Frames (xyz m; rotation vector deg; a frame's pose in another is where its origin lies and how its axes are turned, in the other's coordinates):
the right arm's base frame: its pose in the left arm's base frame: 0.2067 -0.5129 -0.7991 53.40 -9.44 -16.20
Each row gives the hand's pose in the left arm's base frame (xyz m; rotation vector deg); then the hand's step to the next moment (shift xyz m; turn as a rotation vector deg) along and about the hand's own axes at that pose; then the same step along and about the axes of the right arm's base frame.
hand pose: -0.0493 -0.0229 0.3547 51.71 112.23 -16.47
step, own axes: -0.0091 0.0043 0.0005 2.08 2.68 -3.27
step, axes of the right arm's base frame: 0.0064 0.0065 0.0043 -2.27 2.82 -3.02
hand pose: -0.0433 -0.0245 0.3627 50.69 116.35 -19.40
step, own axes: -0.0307 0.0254 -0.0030 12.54 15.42 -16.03
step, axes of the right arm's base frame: 0.0247 0.0309 0.0056 -11.32 14.08 -18.05
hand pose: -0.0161 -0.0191 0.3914 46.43 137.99 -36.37
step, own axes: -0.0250 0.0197 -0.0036 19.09 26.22 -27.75
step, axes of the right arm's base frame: 0.0259 0.0183 -0.0046 -17.70 25.20 -29.56
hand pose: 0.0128 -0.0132 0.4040 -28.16 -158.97 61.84
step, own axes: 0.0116 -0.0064 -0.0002 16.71 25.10 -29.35
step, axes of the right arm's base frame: -0.0117 0.0013 0.0061 -15.29 26.83 -28.58
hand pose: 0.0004 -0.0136 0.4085 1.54 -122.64 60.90
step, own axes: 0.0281 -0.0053 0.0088 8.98 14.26 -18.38
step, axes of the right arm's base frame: -0.0221 0.0093 0.0178 -7.67 16.35 -17.20
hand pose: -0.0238 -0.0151 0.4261 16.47 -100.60 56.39
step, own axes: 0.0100 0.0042 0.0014 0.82 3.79 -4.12
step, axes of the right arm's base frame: -0.0085 0.0064 0.0026 -1.63 2.65 -4.72
